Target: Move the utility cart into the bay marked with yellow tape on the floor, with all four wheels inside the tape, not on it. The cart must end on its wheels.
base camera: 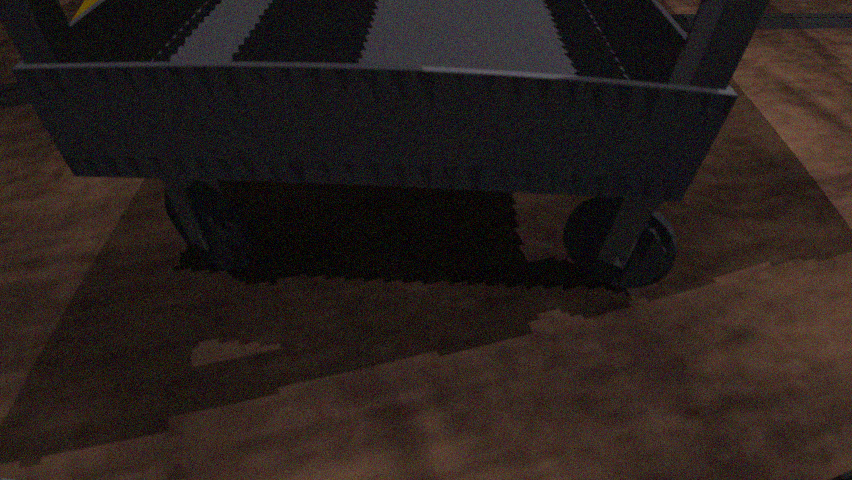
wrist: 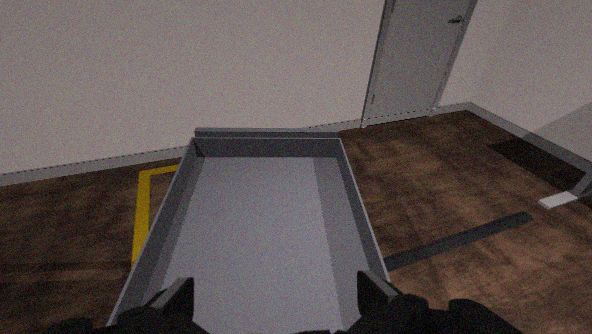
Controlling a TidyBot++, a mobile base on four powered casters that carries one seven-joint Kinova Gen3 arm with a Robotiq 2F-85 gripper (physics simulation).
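Frame: origin at the arm's base, x right, y ahead, z up, level; metres.
Where they show: gripper, fingertip midpoint: (wrist: 277,292).
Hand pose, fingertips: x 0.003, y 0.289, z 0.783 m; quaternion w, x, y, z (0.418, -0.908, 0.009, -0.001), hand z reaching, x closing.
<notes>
Things, the pixels of their top centre, and the offset from my fingertips. "spot": a spot on its surface instead.
- left wheel at its top centre: (base camera: 186,197) dx -0.180, dy +0.090, dz -1.088 m
- right wheel at a spot on its surface: (base camera: 652,247) spot: dx +0.207, dy +0.063, dz -1.108 m
The grey utility cart (base camera: 381,128) (wrist: 260,215) stands upright ahead of the base. In the base camera its lower shelf's near wall and two near wheels show, a left wheel (base camera: 208,232) and a right wheel (base camera: 652,247); the far wheels are hidden. In the wrist view its top tray stretches away from the gripper. My gripper (wrist: 277,292) is open and empty, its fingers over the near part of the tray in the view. Yellow tape (wrist: 142,215) (base camera: 87,8) shows on the floor to the left of and beyond the cart; the rest of the bay is hidden behind the cart.
A dark strip (wrist: 460,241) lies on the floor to the right of the cart. A white wall (wrist: 150,65) rises behind the cart, with a grey door (wrist: 417,60) at the back right. A small white flat piece (wrist: 558,200) is near the right edge.
</notes>
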